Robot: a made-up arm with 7 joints. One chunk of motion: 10 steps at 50 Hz.
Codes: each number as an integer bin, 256 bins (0 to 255) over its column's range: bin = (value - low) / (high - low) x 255, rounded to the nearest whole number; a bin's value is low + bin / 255 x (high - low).
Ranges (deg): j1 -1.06..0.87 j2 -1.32..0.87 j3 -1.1..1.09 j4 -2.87..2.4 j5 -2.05..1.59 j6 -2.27..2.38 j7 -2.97..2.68
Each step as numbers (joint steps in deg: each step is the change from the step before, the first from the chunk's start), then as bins.
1 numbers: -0.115 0.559 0.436 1.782 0.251 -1.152 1.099
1 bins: 125 219 179 225 161 61 184
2 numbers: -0.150 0.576 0.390 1.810 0.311 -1.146 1.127
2 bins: 120 221 173 226 165 62 185
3 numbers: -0.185 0.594 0.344 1.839 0.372 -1.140 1.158
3 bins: 116 223 168 228 170 62 186
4 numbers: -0.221 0.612 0.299 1.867 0.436 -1.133 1.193
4 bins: 111 225 163 229 174 62 188
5 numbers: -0.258 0.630 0.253 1.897 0.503 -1.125 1.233
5 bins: 106 227 158 231 179 63 190
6 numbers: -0.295 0.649 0.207 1.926 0.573 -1.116 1.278
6 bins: 101 229 152 232 184 63 192
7 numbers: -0.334 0.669 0.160 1.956 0.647 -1.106 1.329
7 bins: 96 232 147 234 189 64 194
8 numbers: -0.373 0.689 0.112 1.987 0.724 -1.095 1.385
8 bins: 91 234 141 235 194 64 197
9 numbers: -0.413 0.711 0.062 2.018 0.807 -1.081 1.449
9 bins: 85 236 135 237 200 65 199
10 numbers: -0.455 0.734 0.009 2.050 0.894 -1.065 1.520
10 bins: 80 239 129 238 206 66 203
